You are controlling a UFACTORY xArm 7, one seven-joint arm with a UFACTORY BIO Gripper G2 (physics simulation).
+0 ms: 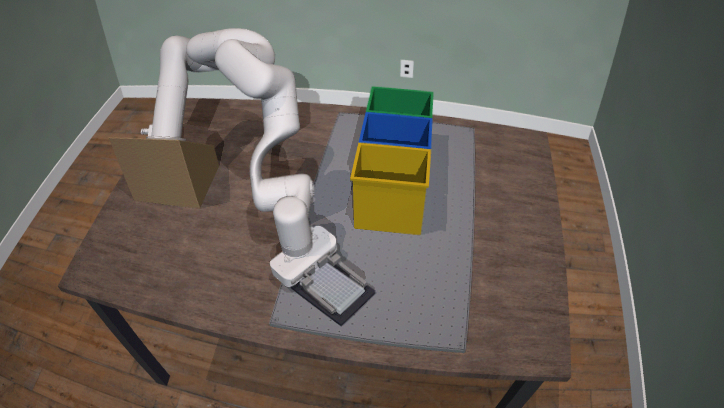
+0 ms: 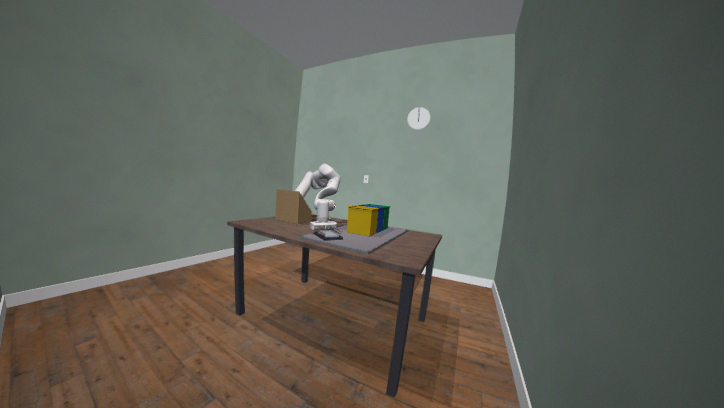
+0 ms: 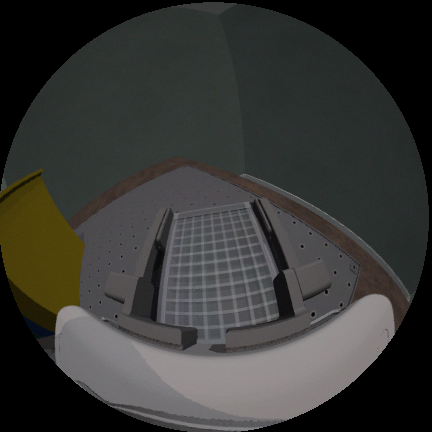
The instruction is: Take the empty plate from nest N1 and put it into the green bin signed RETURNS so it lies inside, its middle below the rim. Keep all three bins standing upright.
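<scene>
Looking through image 1, I see a green bin (image 1: 396, 101) and a blue bin (image 1: 378, 128), as well as a yellow bin (image 1: 389, 182). A clear plate (image 1: 338, 289) is in that image too, and so is my gripper (image 1: 350, 298). Image 2 gives me the yellow bin (image 2: 362, 220) again. In image 3 I see my gripper (image 3: 211, 208) and also the clear plate (image 3: 217, 272).
</scene>
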